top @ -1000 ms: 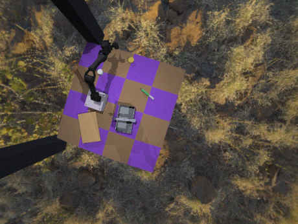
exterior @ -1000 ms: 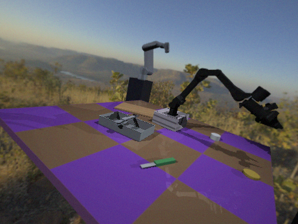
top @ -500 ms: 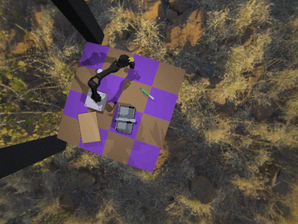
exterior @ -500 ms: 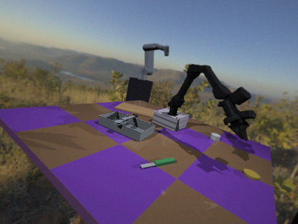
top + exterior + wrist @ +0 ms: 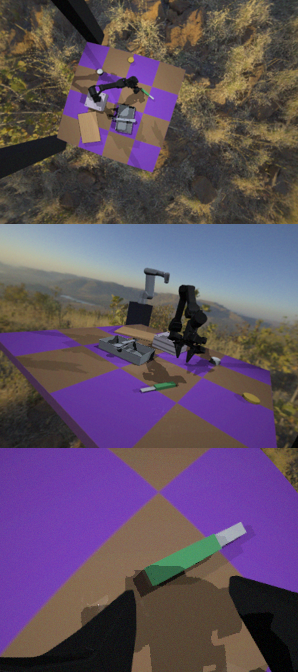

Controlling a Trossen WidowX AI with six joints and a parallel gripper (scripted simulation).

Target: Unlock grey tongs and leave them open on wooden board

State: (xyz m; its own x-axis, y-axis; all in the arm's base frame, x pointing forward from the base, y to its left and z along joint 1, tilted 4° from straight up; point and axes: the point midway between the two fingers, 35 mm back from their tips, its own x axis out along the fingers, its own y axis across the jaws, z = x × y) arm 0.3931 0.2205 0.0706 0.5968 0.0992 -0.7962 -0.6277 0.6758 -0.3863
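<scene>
The roasting tin is 8 cm behind my gripper tip, 37 cm to the right of it and 10 cm below it. From my gripper tip the other things lie so: yellow disc 18 cm behind, 32 cm to the left, 11 cm below; white puck 51 cm behind, 10 cm to the left, 11 cm below; wooden board 49 cm behind, 58 cm to the right, 12 cm below.
</scene>
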